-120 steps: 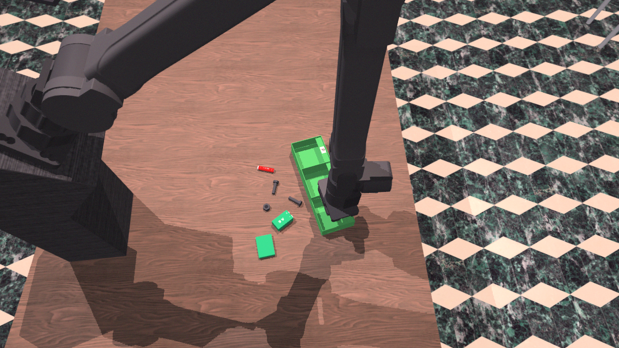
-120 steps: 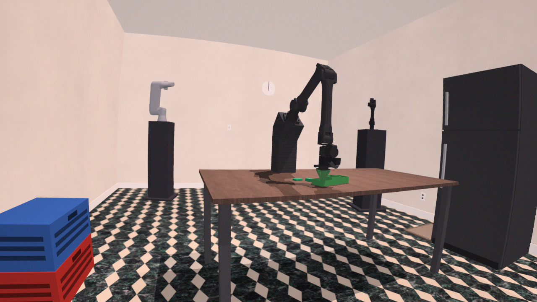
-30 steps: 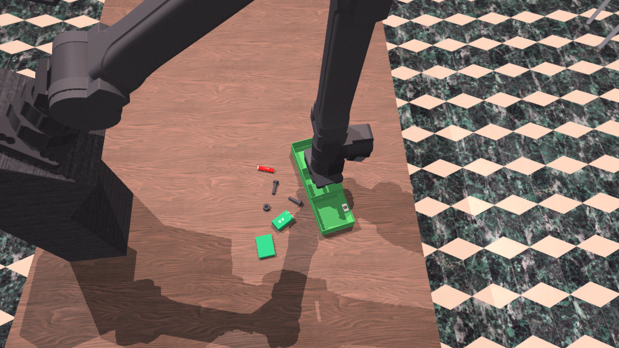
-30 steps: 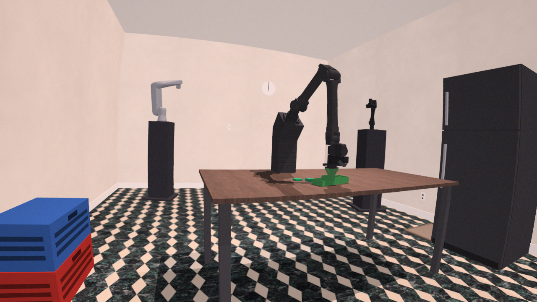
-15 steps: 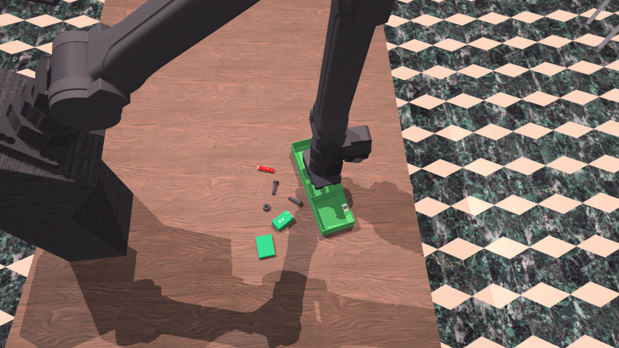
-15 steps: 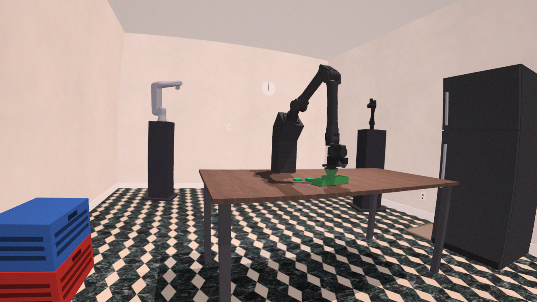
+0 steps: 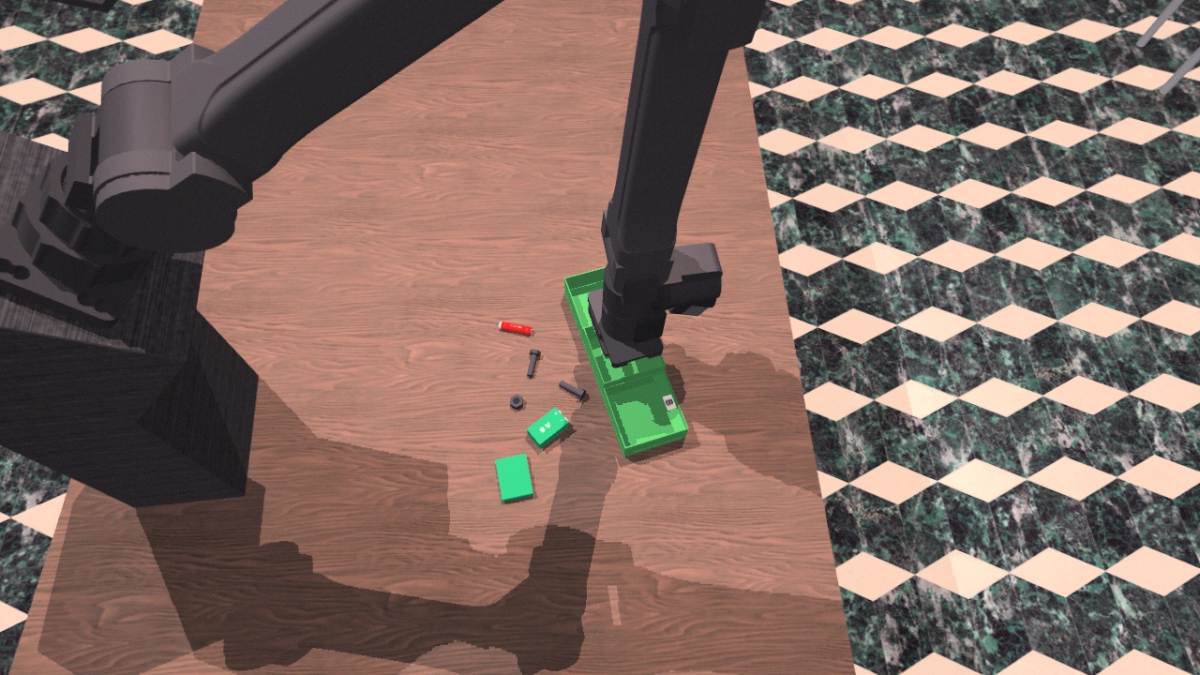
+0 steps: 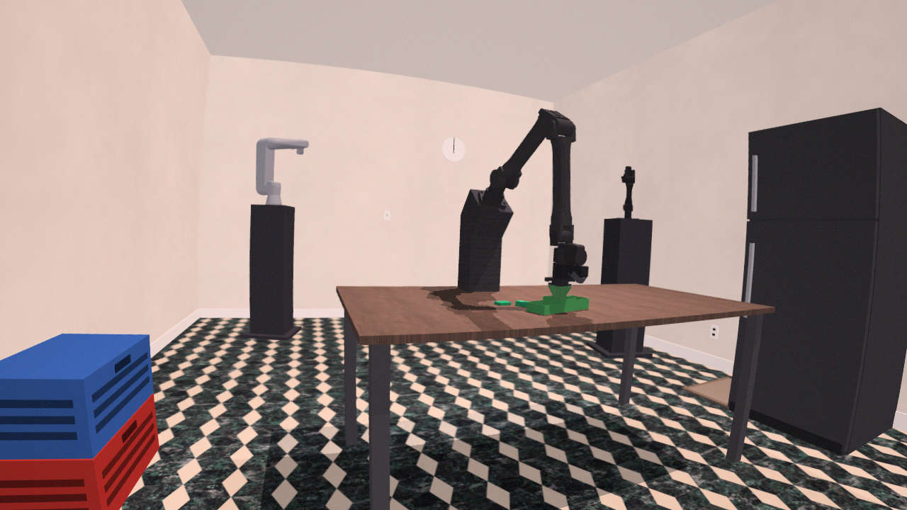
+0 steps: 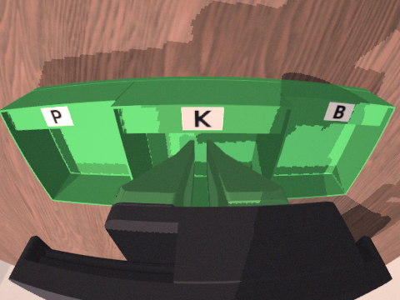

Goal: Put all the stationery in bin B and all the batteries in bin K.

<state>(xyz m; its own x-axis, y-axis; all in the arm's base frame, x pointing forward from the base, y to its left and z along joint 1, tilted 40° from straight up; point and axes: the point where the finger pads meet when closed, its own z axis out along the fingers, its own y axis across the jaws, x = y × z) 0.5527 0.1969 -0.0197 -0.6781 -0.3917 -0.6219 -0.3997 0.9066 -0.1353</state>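
Now: the joined green bins right at my hand. The rest, counted from my hand: red cylindrical battery: 150 mm behind, 20 mm to the left, 20 mm below; green 9V battery: 60 mm behind, 110 mm to the right, 20 mm below; black nut: 120 mm behind, 90 mm to the right, 20 mm below.
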